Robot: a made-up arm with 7 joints.
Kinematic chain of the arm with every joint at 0, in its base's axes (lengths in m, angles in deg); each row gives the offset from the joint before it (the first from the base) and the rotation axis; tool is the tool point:
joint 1: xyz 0 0 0.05 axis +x
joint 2: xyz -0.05 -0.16 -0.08 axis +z
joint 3: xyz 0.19 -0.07 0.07 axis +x
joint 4: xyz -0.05 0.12 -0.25 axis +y
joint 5: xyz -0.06 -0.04 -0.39 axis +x
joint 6: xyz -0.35 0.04 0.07 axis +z
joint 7: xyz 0.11 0 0.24 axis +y
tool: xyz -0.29 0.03 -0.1
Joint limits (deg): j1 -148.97..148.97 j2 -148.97..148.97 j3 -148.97..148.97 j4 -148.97..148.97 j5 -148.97..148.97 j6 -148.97..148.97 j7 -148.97..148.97
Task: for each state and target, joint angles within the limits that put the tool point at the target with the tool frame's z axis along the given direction. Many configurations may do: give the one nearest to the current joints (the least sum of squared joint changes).
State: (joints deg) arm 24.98 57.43 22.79 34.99 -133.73 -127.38 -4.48
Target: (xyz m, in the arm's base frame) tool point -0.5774 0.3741 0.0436 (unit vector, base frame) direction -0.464 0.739 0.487
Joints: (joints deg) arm 32.92 25.35 71.79 12.56 -148.97 -128.70 -15.43
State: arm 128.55 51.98 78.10 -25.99 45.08 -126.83 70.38
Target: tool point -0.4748 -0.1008 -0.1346 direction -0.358 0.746 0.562
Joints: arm 127.52 55.72 103.99 -62.63 12.26 -99.02 68.72
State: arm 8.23 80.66 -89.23 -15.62 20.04 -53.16 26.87
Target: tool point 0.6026 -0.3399 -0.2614 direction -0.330 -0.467 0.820
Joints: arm 15.28 87.49 -74.55 -42.52 41.88 -47.84 16.40
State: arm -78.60 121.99 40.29 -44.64 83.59 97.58 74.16
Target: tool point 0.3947 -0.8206 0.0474 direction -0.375 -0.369 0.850
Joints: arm -81.09 89.83 8.64 -58.75 73.53 135.91 98.28
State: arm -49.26 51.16 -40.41 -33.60 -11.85 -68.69 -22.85
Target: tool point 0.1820 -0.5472 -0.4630 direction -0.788 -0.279 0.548
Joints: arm -46.72 58.70 -24.36 -71.14 0.09 -89.24 -15.34
